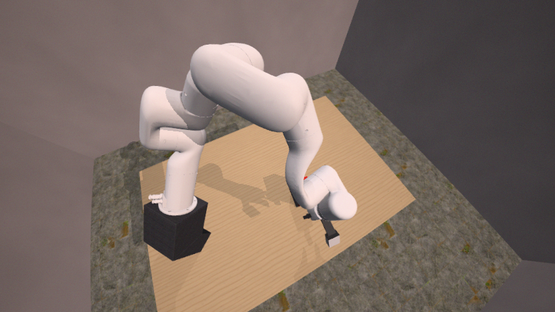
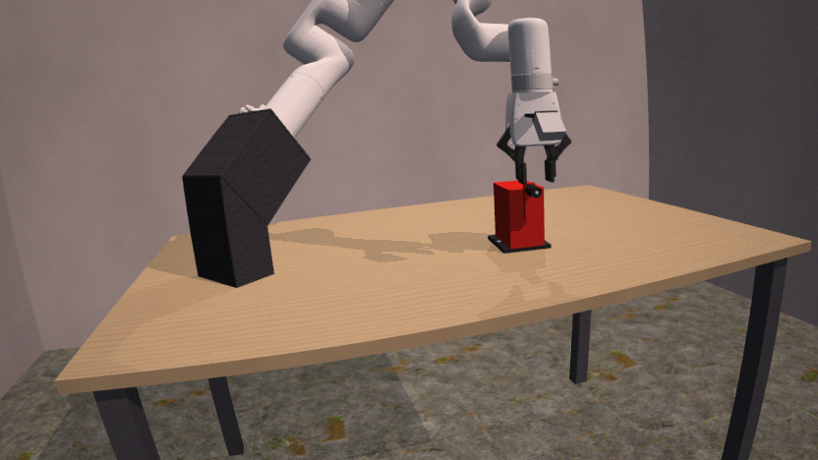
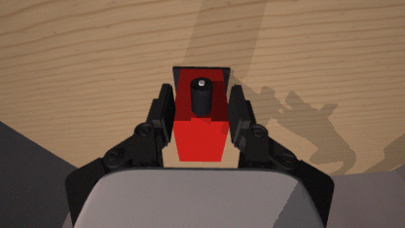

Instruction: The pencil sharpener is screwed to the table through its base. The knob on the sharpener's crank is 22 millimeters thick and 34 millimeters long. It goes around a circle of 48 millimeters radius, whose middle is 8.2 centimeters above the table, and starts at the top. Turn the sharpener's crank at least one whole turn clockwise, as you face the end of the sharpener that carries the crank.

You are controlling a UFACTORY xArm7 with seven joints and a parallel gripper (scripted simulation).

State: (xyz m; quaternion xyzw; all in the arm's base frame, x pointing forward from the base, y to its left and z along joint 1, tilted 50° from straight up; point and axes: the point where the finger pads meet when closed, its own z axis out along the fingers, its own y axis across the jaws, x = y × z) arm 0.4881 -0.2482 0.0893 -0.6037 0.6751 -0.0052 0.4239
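Now: the black crank knob 4 cm below my hand and 2 cm to the left of it.
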